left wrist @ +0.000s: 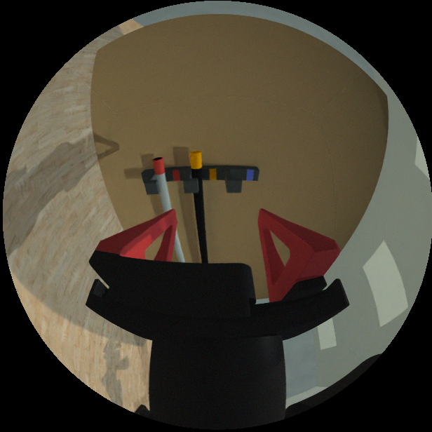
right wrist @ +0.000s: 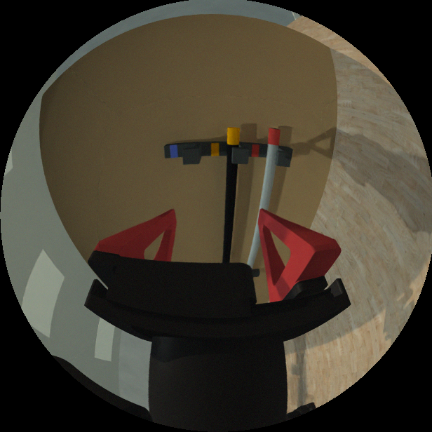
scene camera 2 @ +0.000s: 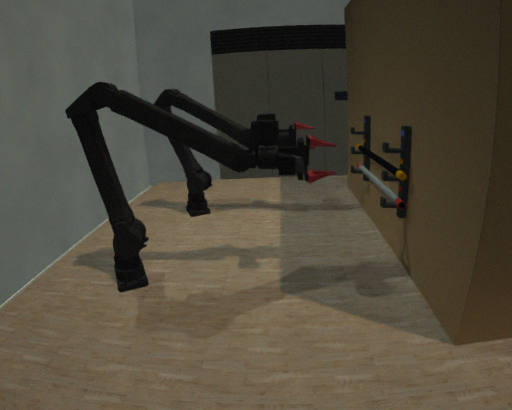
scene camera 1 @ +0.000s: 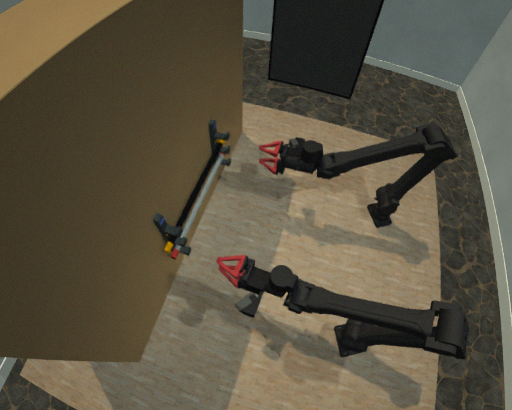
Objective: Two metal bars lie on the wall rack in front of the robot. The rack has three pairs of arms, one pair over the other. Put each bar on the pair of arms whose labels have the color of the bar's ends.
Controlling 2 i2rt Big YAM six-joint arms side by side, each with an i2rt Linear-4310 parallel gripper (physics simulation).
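Seen in the pictures: left gripper, fingertip midpoint: (scene camera 2: 315,137) (scene camera 1: 218,263); right gripper, fingertip midpoint: (scene camera 2: 335,159) (scene camera 1: 259,153); left arm's base, origin of the base link: (scene camera 2: 198,211) (scene camera 1: 347,339); right arm's base, origin of the base link: (scene camera 2: 131,279) (scene camera 1: 378,215).
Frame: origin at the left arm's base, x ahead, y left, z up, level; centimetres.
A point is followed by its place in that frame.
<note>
The wall rack (scene camera 1: 212,131) @[x 41.3, y -75.3, z 35.5 cm] (scene camera 2: 406,150) @[x 40.4, y -77.6, z 32.8 cm] has blue labels at its top arms, orange at the middle, red at the bottom. The black bar (scene camera 1: 198,187) @[x 48.0, y -56.6, z 27.3 cm] (scene camera 2: 382,162) @[x 43.5, y -65.1, z 27.1 cm] (left wrist: 200,215) (right wrist: 230,200) with orange ends rests on the middle, orange-labelled pair. The grey bar (scene camera 1: 201,197) @[x 47.9, y -57.2, z 19.9 cm] (scene camera 2: 378,184) @[x 44.8, y -62.2, z 19.5 cm] (left wrist: 166,197) (right wrist: 268,185) with red ends rests on the bottom, red-labelled pair. The top pair holds no bar. My left gripper (scene camera 1: 219,262) @[x 43.2, y -27.1, z 30.5 cm] (left wrist: 217,214) and my right gripper (scene camera 1: 260,154) @[x 25.1, y -66.8, z 30.2 cm] (scene camera 2: 335,159) @[x 25.1, y -66.8, z 30.2 cm] (right wrist: 216,214) are open and empty, standing back from the rack. The left one is partly hidden in scene camera 2.
The brown wall panel (scene camera 1: 125,165) @[x 59.9, y -39.7, z 62.3 cm] (scene camera 2: 440,100) @[x 34.7, y -92.5, z 46.1 cm] rises behind the rack. A light wooden floor (scene camera 1: 320,200) @[x -4.5, y -61.9, z 0.0 cm] (scene camera 2: 240,330) @[x -9.6, y -83.7, z 0.0 cm] lies under both arms. A dark upright panel (scene camera 1: 320,45) stands at the top of scene camera 1.
</note>
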